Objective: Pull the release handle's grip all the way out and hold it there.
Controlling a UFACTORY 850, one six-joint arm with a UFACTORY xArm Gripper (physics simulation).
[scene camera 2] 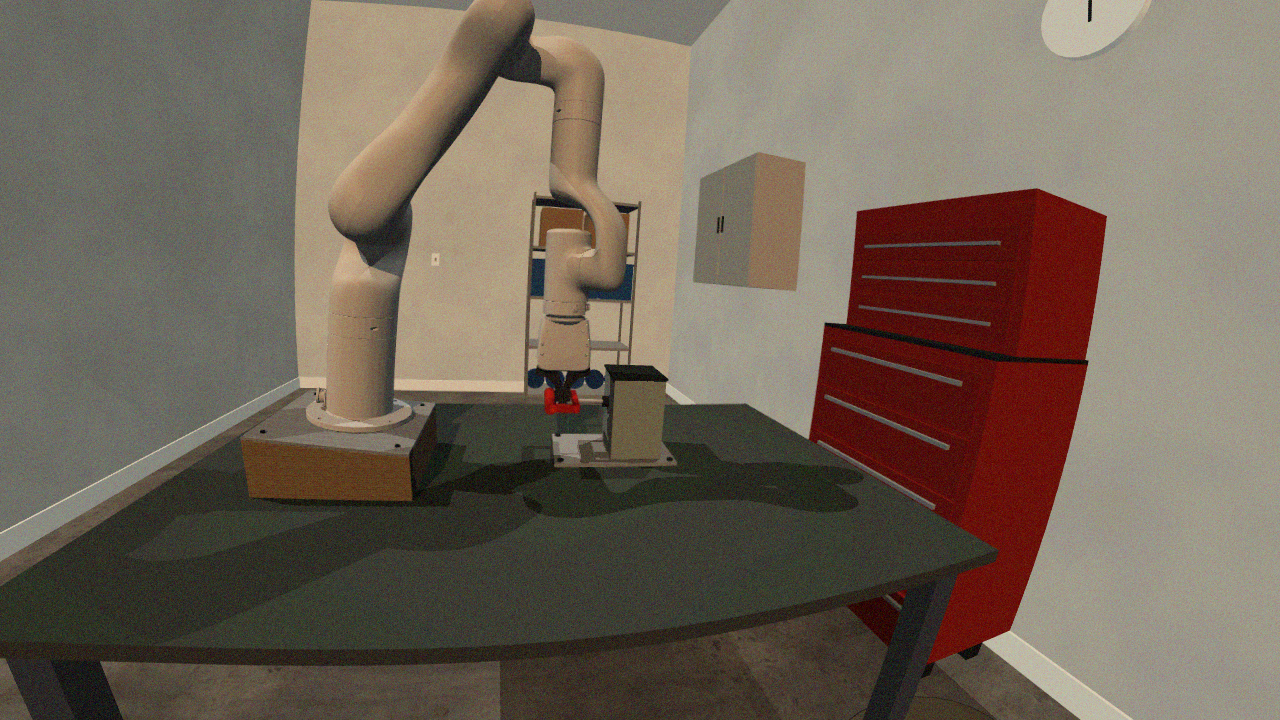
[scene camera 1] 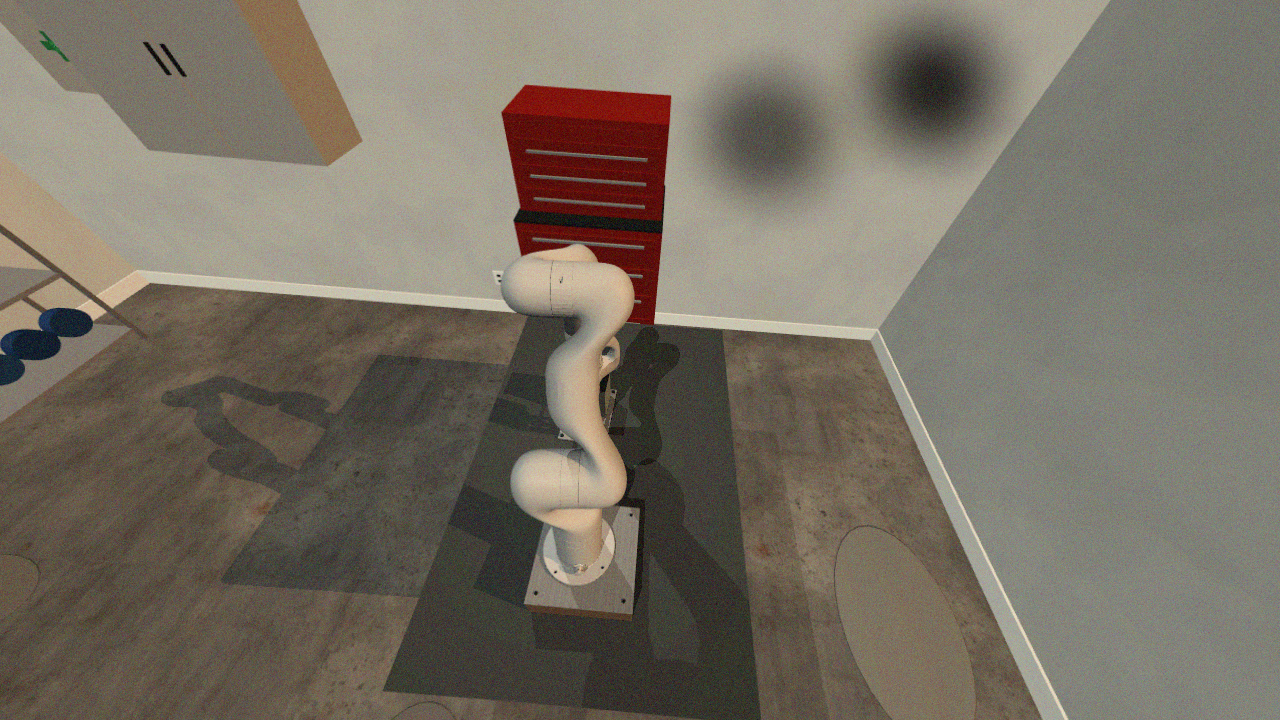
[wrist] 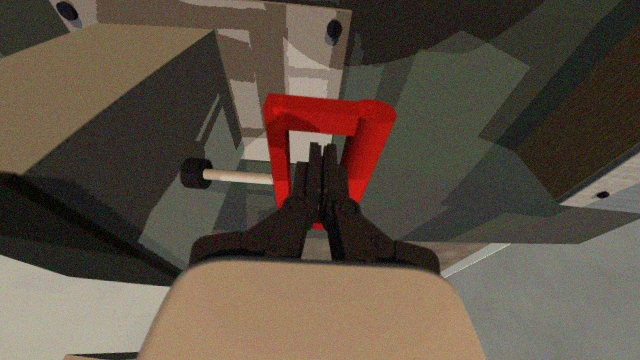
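The release handle's red grip (scene camera 2: 562,410) (wrist: 368,150) is a rectangular loop beside a tan box with a black top (scene camera 2: 635,416) (wrist: 75,90). A pale rod (wrist: 240,176) shows between the grip and the black collar (wrist: 196,173) on the box's side, so the grip stands out from the box. The box stands on a light base plate (scene camera 2: 568,444) (wrist: 306,47). My gripper (scene camera 2: 561,400) (wrist: 320,159) is shut on nothing, its fingers pointing down inside the loop, between its two side bars. Whether they touch a bar is unclear. The arm hides the grip in scene camera 1.
The arm's base block (scene camera 1: 586,598) (scene camera 2: 326,470) stands on the dark table (scene camera 1: 572,671) (scene camera 2: 501,582), on the side the grip faces. A red tool chest (scene camera 1: 590,134) (scene camera 2: 939,268) stands beyond the table. A wall cabinet (scene camera 1: 214,80) (scene camera 2: 747,223) hangs on the wall.
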